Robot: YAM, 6 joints.
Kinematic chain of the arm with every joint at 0, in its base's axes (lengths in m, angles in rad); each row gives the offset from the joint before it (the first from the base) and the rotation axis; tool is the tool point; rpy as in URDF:
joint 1: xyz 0 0 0.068 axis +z
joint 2: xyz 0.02 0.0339 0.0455 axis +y
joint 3: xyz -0.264 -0.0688 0 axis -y
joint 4: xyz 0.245 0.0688 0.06 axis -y
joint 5: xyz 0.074 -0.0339 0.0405 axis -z
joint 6: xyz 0.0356 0 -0.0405 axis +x
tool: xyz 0 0 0 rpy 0 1.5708 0
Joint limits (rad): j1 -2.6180..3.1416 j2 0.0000..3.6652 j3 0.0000..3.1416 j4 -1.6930..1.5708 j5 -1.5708..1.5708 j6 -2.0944..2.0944
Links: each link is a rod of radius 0.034 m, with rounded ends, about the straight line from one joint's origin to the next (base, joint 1, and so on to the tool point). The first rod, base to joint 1, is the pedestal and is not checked.
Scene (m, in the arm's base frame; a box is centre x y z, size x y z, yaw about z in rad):
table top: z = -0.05
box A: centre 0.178 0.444 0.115 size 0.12 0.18 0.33 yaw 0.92
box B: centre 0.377 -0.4 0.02 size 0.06 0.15 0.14 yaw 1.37
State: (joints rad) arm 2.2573 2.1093 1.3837 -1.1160 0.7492 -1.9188
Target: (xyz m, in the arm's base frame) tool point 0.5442 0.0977 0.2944
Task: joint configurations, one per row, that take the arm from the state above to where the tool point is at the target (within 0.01 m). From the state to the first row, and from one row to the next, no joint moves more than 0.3 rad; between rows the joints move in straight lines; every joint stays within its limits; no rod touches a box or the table.
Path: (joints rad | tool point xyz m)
1: 2.0036 2.0422 1.5261 -1.0913 0.8861 -1.8944 | -0.1340 0.3557 0.1835
2: 1.7499 1.9751 1.6686 -1.0665 1.0231 -1.8700 | -0.0402 0.3928 0.2488
3: 1.4963 1.9079 1.8110 -1.0418 1.1600 -1.8457 | 0.0619 0.3904 0.3185
4: 1.2426 1.8408 1.9534 -1.0170 1.2969 -1.8213 | 0.1546 0.3476 0.3893
5: 0.9889 1.7737 2.0959 -0.9923 1.4339 -1.7969 | 0.2209 0.2717 0.4576
6: 0.7352 1.7066 2.2383 -0.9675 1.5708 -1.7725 | 0.2490 0.1772 0.5198
7: 0.5630 1.9357 2.2719 -0.7801 1.2766 -1.8213 | 0.3580 0.1857 0.4614
8: 0.3908 2.1648 2.3055 -0.5928 0.9824 -1.8700 | 0.4609 0.1578 0.3851
9: 0.2185 2.3939 2.3391 -0.4054 0.6882 -1.9188 | 0.5442 0.0977 0.2944

